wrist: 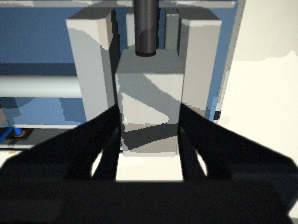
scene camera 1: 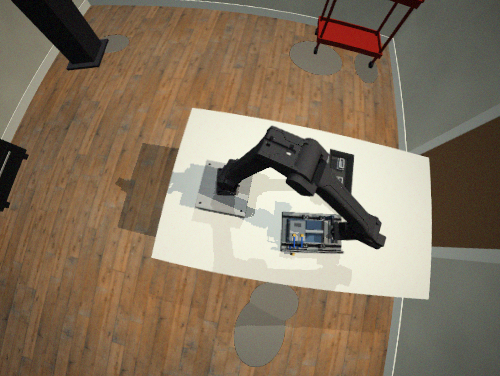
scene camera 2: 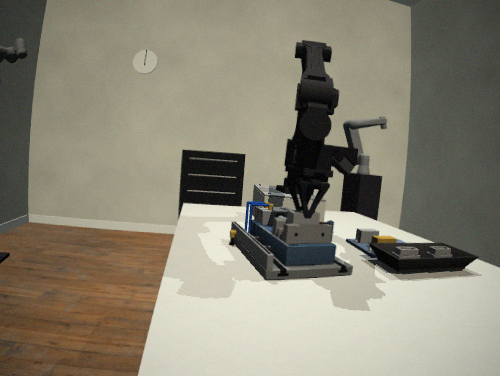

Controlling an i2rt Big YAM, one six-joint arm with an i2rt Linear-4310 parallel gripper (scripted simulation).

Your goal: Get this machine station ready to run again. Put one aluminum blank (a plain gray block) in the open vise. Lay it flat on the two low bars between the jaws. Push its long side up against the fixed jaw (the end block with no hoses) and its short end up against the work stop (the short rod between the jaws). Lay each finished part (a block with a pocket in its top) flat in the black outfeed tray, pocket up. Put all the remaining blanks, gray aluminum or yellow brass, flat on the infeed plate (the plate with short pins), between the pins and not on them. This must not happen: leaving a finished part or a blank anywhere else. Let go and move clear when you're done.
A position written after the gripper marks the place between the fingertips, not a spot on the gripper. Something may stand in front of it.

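Observation:
The robot's gripper (scene camera 2: 303,215) is visible in the scene, and the wrist view shows the gripper too (wrist: 149,112).

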